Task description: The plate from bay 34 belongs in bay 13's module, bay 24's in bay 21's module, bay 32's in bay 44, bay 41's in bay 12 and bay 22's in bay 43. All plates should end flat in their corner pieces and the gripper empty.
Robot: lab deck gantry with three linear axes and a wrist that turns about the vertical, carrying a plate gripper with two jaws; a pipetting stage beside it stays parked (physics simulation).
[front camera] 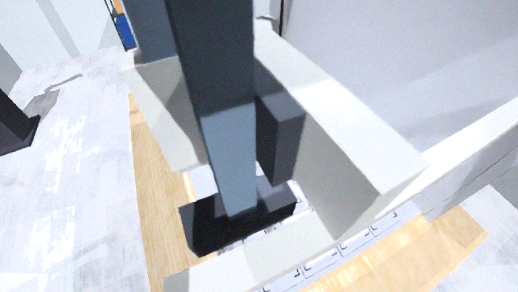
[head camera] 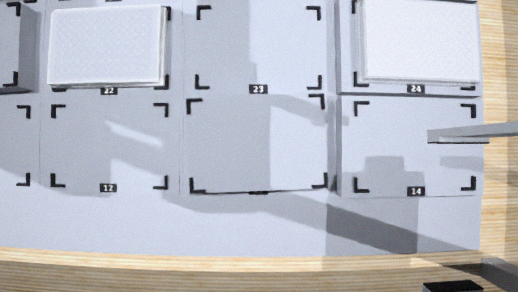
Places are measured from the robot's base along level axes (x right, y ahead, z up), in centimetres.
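Pixels of known places: gripper, fingertip midpoint: (front camera: 245, 242) (head camera: 450, 213).
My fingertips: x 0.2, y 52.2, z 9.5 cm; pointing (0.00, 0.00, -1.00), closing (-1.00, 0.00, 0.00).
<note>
For each thing: its top centre in the pictures, then the offset to it from my fingertips. "pt": a spot on its surface instead.
- Bay 13's module, surface spot: (head camera: 295, 145) pt dz -7.6, dx -4.6, dy -9.4 cm
- bay 12, surface spot: (head camera: 80, 150) pt dz -9.5, dx -4.0, dy -32.7 cm
- Bay 21's module, surface spot: (head camera: 29, 50) pt dz -8.8, dx -15.2, dy -38.8 cm
- Bay 23, surface spot: (head camera: 285, 50) pt dz -9.5, dx -14.9, dy -10.1 cm
- bay 14, surface spot: (head camera: 380, 137) pt dz -8.0, dx -5.5, dy -0.6 cm
In the head view my gripper (head camera: 454, 212) is open, its two thin jaws apart at the right, with no plate between them; the upper jaw hangs over bay 14. In the front view its dark body hides the jaws. A white plate (head camera: 107, 46) sits in bay 22 and another white plate (head camera: 421, 41) on bay 24's raised module. Bay 13's module (head camera: 295, 145) bears no plate, and bay 12 (head camera: 80, 150) shows bare corner pieces. Bay 21's module (head camera: 29, 50) shows partly at the left edge, no plate visible on it. Bays 34, 32, 41, 43 and 44 cannot be made out.
Bay 23 (head camera: 285, 50) and bay 14 (head camera: 380, 137) show corner pieces without plates. Pale gantry beams (front camera: 360, 125) surround the dark vertical column (front camera: 230, 150) in the front view. A wooden border (head camera: 150, 270) runs along the deck's front and right sides.
</note>
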